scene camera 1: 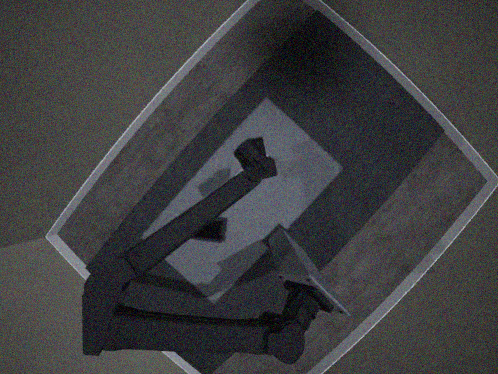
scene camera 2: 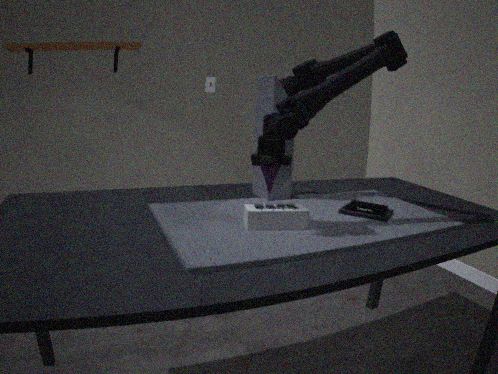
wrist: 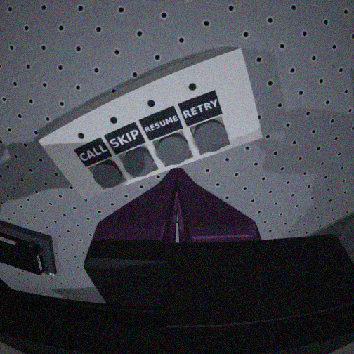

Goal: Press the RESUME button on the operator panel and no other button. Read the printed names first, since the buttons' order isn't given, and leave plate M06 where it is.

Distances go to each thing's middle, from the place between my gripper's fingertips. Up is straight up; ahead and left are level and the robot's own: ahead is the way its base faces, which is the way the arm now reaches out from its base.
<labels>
The resume button (wrist: 172, 149) is 40 mm below my hand. The rest, counted from my hand: skip button (wrist: 138, 162) (40 mm below, 30 mm to the left); then white operator panel (wrist: 213, 85) (60 mm below, 20 mm to the left, 20 mm ahead); then retry button (wrist: 210, 135) (40 mm below, 30 mm to the right).
</labels>
